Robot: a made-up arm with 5 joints.
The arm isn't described. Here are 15 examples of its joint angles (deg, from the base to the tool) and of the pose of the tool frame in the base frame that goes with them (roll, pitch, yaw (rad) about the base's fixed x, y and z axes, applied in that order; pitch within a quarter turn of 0, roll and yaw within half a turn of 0; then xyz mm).
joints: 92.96 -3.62 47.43 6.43 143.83
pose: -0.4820 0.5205 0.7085 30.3 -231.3 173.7
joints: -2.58 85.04 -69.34 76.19 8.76
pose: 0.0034 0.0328 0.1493 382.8 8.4 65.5
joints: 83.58 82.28 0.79 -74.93 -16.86
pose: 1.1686 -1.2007 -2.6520 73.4 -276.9 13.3
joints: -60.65 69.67 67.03 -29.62 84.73
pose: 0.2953 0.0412 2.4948 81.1 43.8 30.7
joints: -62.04 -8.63 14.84 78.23 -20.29
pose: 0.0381 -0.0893 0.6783 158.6 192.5 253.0
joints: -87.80 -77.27 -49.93 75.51 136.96
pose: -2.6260 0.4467 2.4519 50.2 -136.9 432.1
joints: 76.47 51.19 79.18 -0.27 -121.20
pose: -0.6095 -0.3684 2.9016 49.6 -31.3 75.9
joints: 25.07 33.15 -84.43 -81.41 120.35
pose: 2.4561 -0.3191 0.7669 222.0 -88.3 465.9
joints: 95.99 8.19 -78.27 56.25 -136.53
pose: 1.9319 0.8277 -2.9749 20.1 -211.2 489.3
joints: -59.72 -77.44 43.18 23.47 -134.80
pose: 1.8462 0.8114 -0.3263 112.1 95.2 362.2
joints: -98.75 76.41 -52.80 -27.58 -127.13
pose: 1.6610 0.6947 0.2106 -5.5 396.9 140.0
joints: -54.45 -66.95 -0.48 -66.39 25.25
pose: 2.7902 0.6943 -2.7116 19.3 -52.7 474.9
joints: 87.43 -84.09 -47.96 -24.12 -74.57
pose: -1.9959 0.2015 3.0961 30.7 259.1 381.5
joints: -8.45 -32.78 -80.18 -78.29 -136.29
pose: -1.2760 -0.8347 -1.6447 -83.5 -26.3 454.7
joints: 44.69 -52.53 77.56 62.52 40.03
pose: -0.0259 -0.0340 -0.1296 119.2 -78.8 172.8
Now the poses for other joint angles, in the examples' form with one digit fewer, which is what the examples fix.
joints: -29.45 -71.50 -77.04 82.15 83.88
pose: -2.734 -0.062 2.227 -107 -95 409
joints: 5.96 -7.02 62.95 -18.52 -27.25
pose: 0.580 -0.758 -0.865 257 -28 164
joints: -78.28 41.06 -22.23 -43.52 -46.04
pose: 2.119 -0.641 -0.555 131 364 258
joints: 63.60 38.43 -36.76 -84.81 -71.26
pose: 3.026 -0.033 -2.957 186 -291 349
